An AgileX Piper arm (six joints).
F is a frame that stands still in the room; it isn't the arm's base.
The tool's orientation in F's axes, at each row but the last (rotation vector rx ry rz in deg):
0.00, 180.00, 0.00
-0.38, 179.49, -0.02
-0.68, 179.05, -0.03
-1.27, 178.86, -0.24
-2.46, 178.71, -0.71
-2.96, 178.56, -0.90
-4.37, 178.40, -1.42
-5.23, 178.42, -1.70
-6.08, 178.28, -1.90
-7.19, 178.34, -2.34
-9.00, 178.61, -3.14
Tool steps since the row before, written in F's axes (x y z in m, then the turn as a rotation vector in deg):
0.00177, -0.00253, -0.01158, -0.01, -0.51, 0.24
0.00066, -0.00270, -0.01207, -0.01, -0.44, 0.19
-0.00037, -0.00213, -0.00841, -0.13, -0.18, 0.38
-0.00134, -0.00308, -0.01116, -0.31, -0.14, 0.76
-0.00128, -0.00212, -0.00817, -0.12, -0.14, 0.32
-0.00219, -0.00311, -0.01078, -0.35, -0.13, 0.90
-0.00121, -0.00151, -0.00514, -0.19, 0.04, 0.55
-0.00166, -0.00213, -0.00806, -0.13, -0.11, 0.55
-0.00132, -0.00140, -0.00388, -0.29, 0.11, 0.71
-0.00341, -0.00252, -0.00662, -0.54, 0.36, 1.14
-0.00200, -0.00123, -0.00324, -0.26, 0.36, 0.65
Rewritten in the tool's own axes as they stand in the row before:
-0.00177, -0.00253, 0.01158, 0.01, -0.51, -0.24
-0.00054, -0.00270, 0.01208, 0.01, -0.44, -0.19
0.00053, -0.00212, 0.00840, 0.13, -0.18, -0.38
0.00160, -0.00303, 0.01114, 0.30, -0.14, -0.77
0.00152, -0.00202, 0.00816, 0.12, -0.14, -0.32
0.00256, -0.00292, 0.01075, 0.33, -0.13, -0.91
0.00142, -0.00136, 0.00513, 0.17, 0.04, -0.56
0.00199, -0.00187, 0.00805, 0.12, -0.11, -0.55
0.00152, -0.00122, 0.00387, 0.26, 0.11, -0.72
0.00377, -0.00206, 0.00659, 0.48, 0.37, -1.16
0.00217, -0.00091, 0.00324, 0.21, 0.36, -0.67

